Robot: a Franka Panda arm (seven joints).
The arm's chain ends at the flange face. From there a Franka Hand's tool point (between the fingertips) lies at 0.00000 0.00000 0.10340 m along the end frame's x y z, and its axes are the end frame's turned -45 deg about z.
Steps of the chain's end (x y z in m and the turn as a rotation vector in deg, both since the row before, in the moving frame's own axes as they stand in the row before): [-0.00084 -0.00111 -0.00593 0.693 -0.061 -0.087]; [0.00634 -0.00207 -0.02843 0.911 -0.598 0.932]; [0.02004 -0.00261 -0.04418 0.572 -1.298 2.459]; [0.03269 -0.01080 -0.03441 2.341 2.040 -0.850]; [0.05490 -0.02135 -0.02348 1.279 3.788 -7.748]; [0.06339 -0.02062 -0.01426 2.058 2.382 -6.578]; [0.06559 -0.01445 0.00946 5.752 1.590 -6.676]
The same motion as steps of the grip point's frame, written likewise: [0.00100 -0.00234 -0.00594 0.533 0.447 -0.087]; [0.00636 0.00110 -0.02845 1.067 0.221 0.932]; [0.01514 0.00992 -0.04421 1.322 -0.513 2.459]; [0.03634 0.01505 -0.03456 0.213 3.098 -0.850]; [0.06057 0.02648 -0.02373 -1.774 3.583 -7.748]; [0.06508 0.03033 -0.01442 -0.229 3.140 -6.578]; [0.06562 0.03033 0.00890 2.943 5.192 -6.676]
